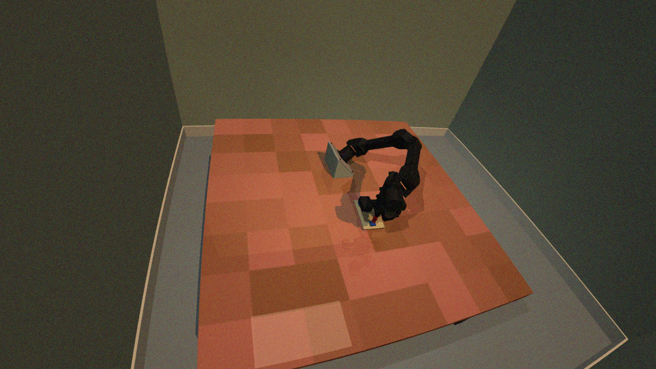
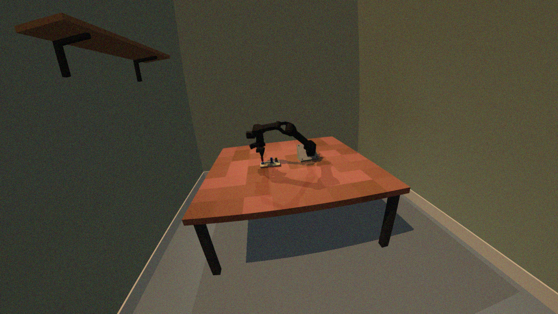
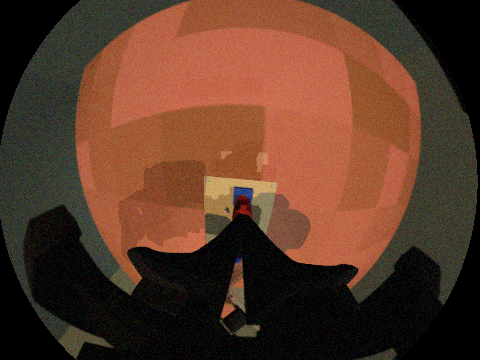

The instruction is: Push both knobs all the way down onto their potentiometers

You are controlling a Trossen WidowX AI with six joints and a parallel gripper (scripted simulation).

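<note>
My gripper tip is 30 mm above the potentiometer knob.
</note>
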